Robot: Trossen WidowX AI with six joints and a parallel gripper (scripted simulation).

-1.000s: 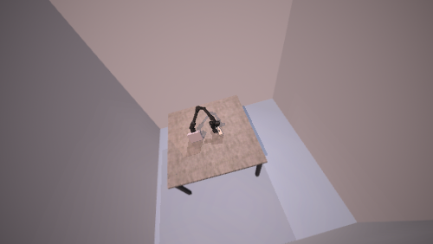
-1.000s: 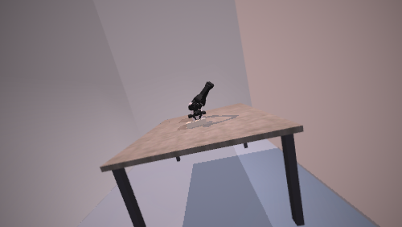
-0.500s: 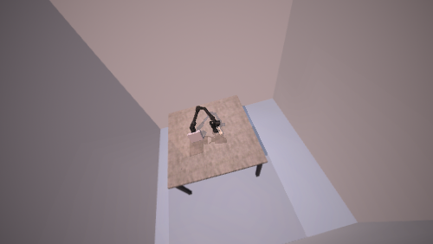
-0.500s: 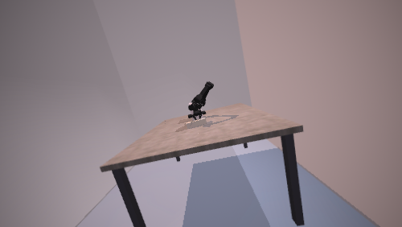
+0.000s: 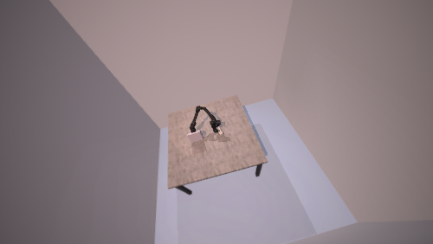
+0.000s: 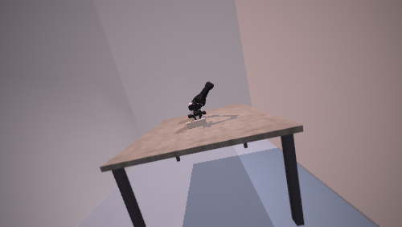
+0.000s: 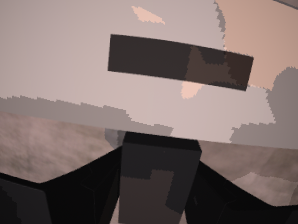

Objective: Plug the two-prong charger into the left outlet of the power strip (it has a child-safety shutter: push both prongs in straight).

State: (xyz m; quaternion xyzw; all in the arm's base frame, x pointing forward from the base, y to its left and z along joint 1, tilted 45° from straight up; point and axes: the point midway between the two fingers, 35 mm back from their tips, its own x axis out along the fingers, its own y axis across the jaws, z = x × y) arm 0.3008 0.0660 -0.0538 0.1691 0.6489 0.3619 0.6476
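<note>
My gripper tip is 20 mm short of the two-prong charger and 10 mm below it.
</note>
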